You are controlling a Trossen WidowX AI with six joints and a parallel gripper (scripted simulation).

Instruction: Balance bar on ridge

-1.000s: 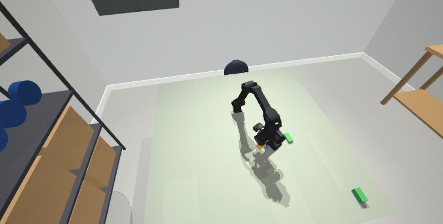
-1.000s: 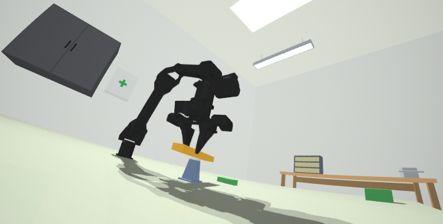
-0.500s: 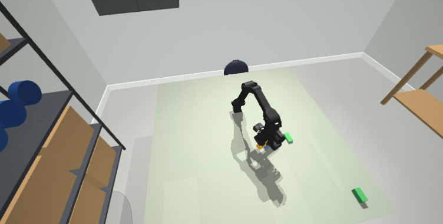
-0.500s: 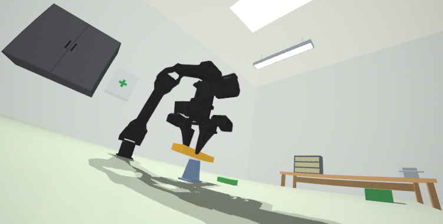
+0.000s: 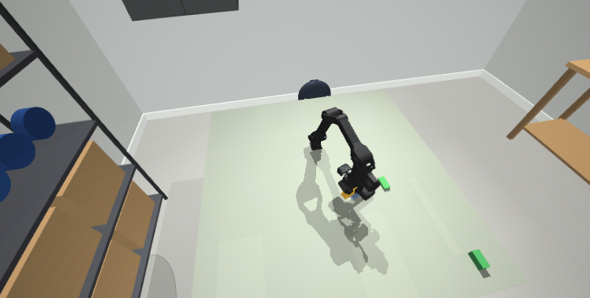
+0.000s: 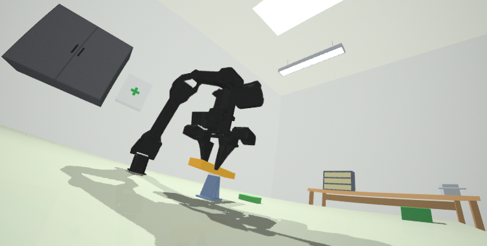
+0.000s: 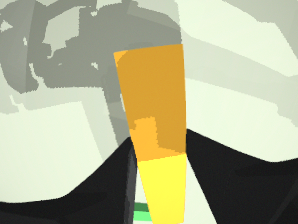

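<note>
My gripper tip is now 1 cm past the orange bar and 3 cm to the right of it.
</note>
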